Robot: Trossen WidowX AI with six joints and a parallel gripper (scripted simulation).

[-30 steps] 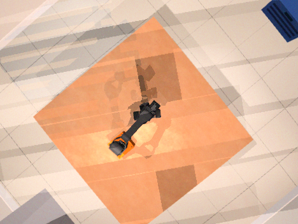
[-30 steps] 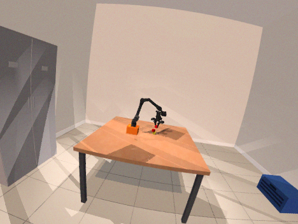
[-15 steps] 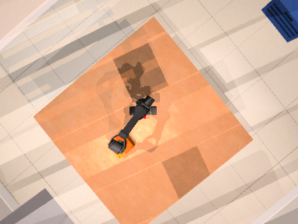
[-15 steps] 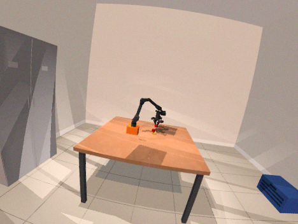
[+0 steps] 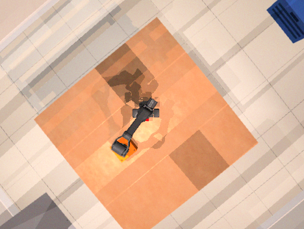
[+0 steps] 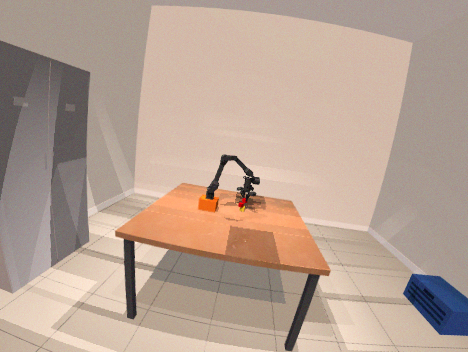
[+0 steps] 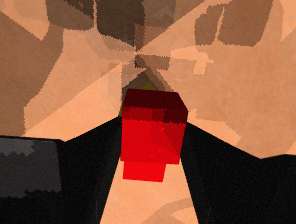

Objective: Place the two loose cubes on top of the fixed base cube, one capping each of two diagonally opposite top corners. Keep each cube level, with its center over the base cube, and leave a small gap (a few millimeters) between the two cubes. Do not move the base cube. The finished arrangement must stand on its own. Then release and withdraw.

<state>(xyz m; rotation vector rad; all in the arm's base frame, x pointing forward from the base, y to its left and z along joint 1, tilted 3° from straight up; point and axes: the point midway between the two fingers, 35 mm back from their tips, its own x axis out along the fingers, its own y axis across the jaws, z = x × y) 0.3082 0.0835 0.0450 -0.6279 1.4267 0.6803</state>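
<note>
Now: the yellow cube 1 cm behind my gripper tip, 2 cm to the right of it and 7 cm below it.
</note>
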